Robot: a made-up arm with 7 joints. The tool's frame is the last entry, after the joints. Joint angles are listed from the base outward. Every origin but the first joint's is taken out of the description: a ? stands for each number. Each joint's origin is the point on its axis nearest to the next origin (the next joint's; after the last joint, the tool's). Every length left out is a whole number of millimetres.
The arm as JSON. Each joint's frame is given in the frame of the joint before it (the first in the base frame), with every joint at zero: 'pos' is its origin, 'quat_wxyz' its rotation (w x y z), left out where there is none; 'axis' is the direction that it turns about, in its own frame. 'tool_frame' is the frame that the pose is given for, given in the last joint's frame.
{
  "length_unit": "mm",
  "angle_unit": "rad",
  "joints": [
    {
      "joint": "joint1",
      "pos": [
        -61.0,
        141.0,
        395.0
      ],
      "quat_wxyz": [
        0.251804,
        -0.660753,
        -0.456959,
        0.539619
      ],
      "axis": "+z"
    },
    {
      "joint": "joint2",
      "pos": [
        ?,
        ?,
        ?
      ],
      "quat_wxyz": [
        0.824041,
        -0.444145,
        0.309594,
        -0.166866
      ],
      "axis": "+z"
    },
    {
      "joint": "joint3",
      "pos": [
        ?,
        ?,
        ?
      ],
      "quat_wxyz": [
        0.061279,
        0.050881,
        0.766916,
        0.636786
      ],
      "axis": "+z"
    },
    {
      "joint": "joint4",
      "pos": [
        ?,
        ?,
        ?
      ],
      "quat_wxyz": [
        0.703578,
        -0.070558,
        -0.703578,
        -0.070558
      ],
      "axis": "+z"
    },
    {
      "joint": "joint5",
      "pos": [
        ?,
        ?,
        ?
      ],
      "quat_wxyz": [
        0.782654,
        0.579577,
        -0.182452,
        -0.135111
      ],
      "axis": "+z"
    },
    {
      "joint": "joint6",
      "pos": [
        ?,
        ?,
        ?
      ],
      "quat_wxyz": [
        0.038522,
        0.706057,
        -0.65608,
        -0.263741
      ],
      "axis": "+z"
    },
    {
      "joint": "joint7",
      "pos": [
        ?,
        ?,
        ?
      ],
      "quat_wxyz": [
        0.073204,
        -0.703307,
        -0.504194,
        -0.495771
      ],
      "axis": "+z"
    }
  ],
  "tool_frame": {
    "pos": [
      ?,
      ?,
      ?
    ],
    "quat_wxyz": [
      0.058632,
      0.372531,
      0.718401,
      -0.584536
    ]
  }
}
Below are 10 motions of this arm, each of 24 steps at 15 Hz.
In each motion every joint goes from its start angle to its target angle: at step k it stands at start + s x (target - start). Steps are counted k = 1, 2, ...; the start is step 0. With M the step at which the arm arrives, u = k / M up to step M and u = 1 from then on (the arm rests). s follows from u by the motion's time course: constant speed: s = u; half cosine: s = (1 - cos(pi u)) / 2; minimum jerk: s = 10 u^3 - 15 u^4 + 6 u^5.
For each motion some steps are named. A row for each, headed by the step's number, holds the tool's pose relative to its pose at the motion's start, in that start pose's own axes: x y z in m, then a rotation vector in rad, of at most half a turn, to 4 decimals.
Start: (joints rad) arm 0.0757 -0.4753 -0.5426 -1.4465 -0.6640 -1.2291 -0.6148
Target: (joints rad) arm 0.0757 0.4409 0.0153 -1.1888 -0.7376 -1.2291 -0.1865
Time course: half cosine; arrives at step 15
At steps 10, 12, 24:
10: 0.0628 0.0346 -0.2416 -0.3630 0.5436 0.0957
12: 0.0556 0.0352 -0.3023 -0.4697 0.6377 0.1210
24: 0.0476 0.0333 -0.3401 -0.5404 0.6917 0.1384

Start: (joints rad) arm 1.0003 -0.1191 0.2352 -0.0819 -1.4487 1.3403 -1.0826
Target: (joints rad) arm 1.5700 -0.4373 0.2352 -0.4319 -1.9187 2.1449 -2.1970
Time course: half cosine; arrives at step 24
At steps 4, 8, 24:
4: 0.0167 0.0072 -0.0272 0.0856 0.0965 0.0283
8: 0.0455 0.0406 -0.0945 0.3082 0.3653 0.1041
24: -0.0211 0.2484 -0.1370 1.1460 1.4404 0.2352

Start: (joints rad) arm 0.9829 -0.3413 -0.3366 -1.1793 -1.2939 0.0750 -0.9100
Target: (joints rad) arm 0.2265 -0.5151 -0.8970 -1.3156 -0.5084 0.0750 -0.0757
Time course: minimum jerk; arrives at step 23
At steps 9, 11, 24:
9: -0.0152 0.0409 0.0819 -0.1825 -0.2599 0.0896
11: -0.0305 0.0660 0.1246 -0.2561 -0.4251 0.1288
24: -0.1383 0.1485 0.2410 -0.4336 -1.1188 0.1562

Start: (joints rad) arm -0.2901 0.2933 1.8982 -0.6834 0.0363 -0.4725 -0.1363
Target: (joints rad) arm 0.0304 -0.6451 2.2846 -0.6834 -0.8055 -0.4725 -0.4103
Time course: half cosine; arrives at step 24
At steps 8, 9, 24:
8: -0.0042 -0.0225 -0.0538 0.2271 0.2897 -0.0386
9: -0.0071 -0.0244 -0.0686 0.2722 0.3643 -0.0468
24: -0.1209 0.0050 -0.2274 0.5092 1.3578 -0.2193

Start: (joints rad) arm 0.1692 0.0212 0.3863 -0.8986 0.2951 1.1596 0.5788
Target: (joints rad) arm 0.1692 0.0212 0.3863 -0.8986 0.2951 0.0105 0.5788
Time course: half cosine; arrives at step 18
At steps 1, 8, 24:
1: 0.0001 0.0002 0.0018 0.0035 -0.0080 0.0006
8: -0.0163 0.0002 0.0961 0.1901 -0.4338 0.0331
24: -0.1026 -0.0298 0.1983 0.4601 -1.0499 0.0802

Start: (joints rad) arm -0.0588 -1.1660 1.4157 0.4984 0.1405 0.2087 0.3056
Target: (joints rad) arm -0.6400 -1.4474 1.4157 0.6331 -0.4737 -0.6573 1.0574
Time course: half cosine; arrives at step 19
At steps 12, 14, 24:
12: -0.2390 -0.0887 0.2289 0.2687 -0.9571 -0.0632
14: -0.3032 -0.1210 0.2429 0.3374 -1.1296 -0.1149
24: -0.3796 -0.1613 0.2434 0.4249 -1.3218 -0.1903

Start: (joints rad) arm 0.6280 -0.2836 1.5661 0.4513 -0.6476 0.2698 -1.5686
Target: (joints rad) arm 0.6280 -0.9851 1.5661 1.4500 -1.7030 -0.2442 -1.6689
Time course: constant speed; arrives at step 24
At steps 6, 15, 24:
6: -0.0497 -0.0241 -0.0558 0.0377 0.2620 -0.2184
15: -0.1286 -0.0467 -0.0962 0.0814 0.5242 -0.6331
24: -0.1901 -0.0623 -0.1006 0.0391 0.6198 -1.1145

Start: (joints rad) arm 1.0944 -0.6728 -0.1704 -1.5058 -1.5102 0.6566 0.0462
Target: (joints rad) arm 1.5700 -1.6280 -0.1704 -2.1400 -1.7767 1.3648 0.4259
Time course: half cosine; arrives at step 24
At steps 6, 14, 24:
6: -0.0061 -0.0201 -0.0270 0.0221 0.1768 0.0523
14: -0.0814 -0.0932 -0.0776 -0.0731 0.8301 0.2309
24: -0.1806 -0.1690 -0.0377 -0.2612 1.3632 0.3733

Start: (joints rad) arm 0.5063 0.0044 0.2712 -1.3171 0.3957 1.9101 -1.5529
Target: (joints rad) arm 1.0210 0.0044 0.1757 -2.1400 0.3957 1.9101 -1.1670
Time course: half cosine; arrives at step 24
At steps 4, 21, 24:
4: 0.0247 0.0071 0.0086 -0.0013 -0.0426 0.0623
21: 0.2358 0.2000 0.1590 0.0307 -0.5021 0.9075
24: 0.2392 0.2106 0.1653 0.0344 -0.5154 0.9437

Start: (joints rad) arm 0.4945 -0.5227 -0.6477 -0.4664 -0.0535 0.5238 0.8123
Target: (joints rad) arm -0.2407 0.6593 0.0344 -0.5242 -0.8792 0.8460 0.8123
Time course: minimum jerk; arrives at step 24
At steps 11, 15, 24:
11: 0.0948 0.0339 -0.2088 -0.1064 1.0225 0.2598
15: 0.0645 0.0561 -0.3170 -0.2851 1.7112 0.5123
24: 0.0226 0.0639 -0.3589 -0.5637 2.2642 0.7862

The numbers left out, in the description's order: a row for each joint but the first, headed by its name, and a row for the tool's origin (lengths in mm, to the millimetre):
joint2: -10.0 -23.0 0.0
joint3: 11.0 130.0 0.0
joint4: -312.0 168.0 0.0
joint5: -81.0 -61.0 0.0
joint6: -82.0 11.0 0.0
joint7: -37.0 -59.0 0.0
tool: -221.0 105.0 0.0

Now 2 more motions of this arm.
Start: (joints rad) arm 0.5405 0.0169 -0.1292 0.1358 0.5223 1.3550 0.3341
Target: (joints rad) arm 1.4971 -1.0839 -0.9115 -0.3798 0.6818 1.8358 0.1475
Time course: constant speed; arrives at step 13
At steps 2, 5, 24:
2: -0.0687 0.0112 0.0011 -0.0983 -0.0624 -0.2646
5: -0.1637 0.0538 -0.0213 -0.1957 -0.1971 -0.6551
24: -0.2641 0.1872 -0.2300 -0.1046 -0.8682 -1.4548

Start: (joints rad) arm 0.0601 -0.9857 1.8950 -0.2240 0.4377 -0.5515 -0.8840
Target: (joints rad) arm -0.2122 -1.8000 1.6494 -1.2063 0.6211 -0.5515 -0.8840
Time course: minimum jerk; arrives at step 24
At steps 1, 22, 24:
1: 0.0000 0.0001 0.0000 -0.0001 -0.0001 0.0000
22: -0.1397 0.1641 0.0632 -0.1767 -0.2758 0.0902
24: -0.1410 0.1647 0.0637 -0.1775 -0.2779 0.0905

